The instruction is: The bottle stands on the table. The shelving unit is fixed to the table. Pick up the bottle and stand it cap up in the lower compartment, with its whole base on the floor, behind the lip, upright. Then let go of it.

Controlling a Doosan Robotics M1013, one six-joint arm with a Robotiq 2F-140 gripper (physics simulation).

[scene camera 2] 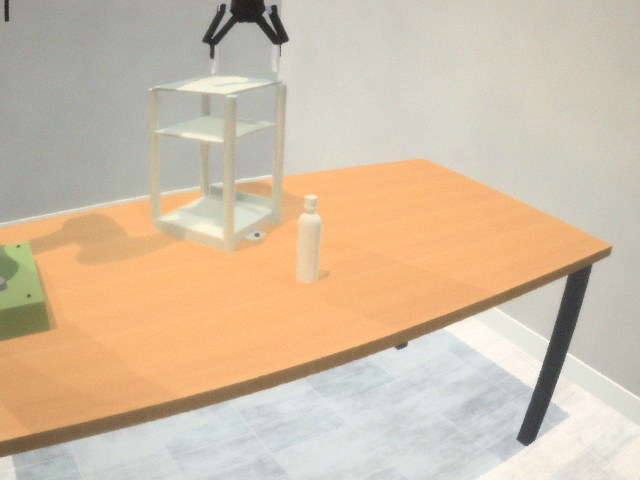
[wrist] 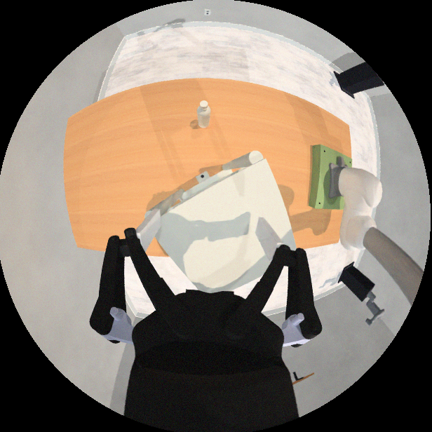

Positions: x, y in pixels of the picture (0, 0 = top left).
Labels:
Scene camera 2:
my gripper: 245, 72
cream bottle: 309, 223
pale shelving unit: 222, 217
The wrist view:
my gripper: 208, 221
pale shelving unit: 210, 234

